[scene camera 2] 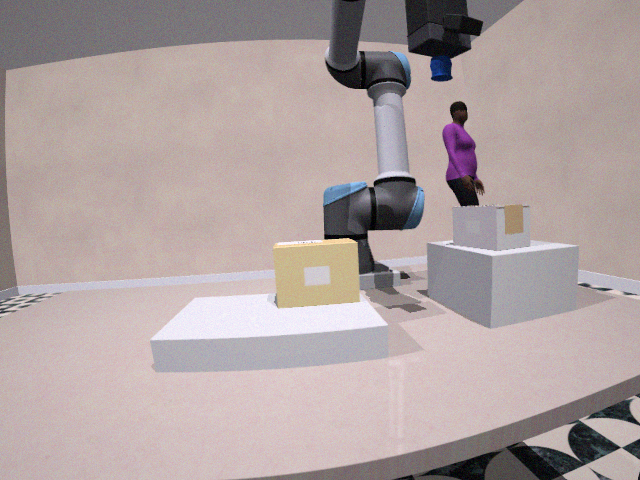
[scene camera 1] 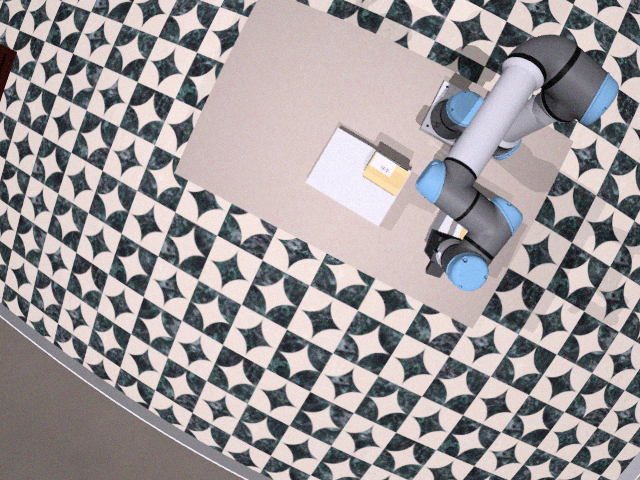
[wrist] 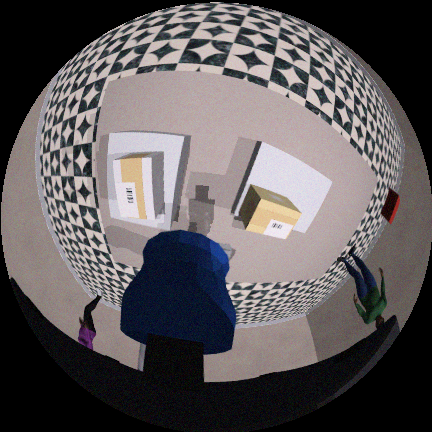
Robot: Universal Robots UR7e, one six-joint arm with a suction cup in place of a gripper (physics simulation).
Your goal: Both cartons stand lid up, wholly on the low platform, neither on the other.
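Seen in the pictures: hand at its tool point: (scene camera 2: 441, 78) (wrist: 184, 267); arm's base at its link origin: (scene camera 1: 450, 119).
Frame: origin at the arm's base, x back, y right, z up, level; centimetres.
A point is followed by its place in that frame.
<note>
The yellow carton (scene camera 1: 387, 173) @(x -27.8, y 16.8, z 10.8 cm) (scene camera 2: 316, 273) @(x -32.6, y 18.5, z 6.1 cm) (wrist: 265, 212) @(x -30.6, y 13.8, z 10.8 cm) stands at one end of the low white platform (scene camera 1: 336, 165) @(x -30.0, y 35.4, z 0.7 cm) (scene camera 2: 222, 330) @(x -38.7, y 34.5, z 0.7 cm) (wrist: 300, 175) @(x -38.9, y 28.3, z 0.7 cm), close to its edge; its barcode label faces up. Whether its base slightly overhangs is hard to tell. The white carton (scene camera 1: 448, 225) (scene camera 2: 474, 227) @(x -37.7, y -10.7, z 11.7 cm) (wrist: 132, 185) @(x -38.6, y -14.8, z 15.7 cm) rests on the taller white block (scene camera 2: 537, 284) @(x -48.8, y -15.4, z 2.1 cm) (wrist: 150, 142) @(x -46.0, y -13.4, z 7.9 cm), label and tan tape strip upward. The arm partly hides it in scene camera 1. My blue suction cup (scene camera 2: 440, 77) (wrist: 187, 240) hangs well above the cartons, off and holding nothing.
The arm's base (scene camera 1: 444, 113) (scene camera 2: 379, 279) @(x -9.1, y -5.1, z -1.8 cm) stands on the beige table (scene camera 1: 258, 129) @(x -24.7, y 70.3, z -4.1 cm) (scene camera 2: 258, 413) @(x -53.5, y 32.2, z -4.1 cm) behind and between the platforms. A person in purple (scene camera 2: 460, 149) (wrist: 86, 336) and a person in green (wrist: 371, 300) stand beyond the table.
</note>
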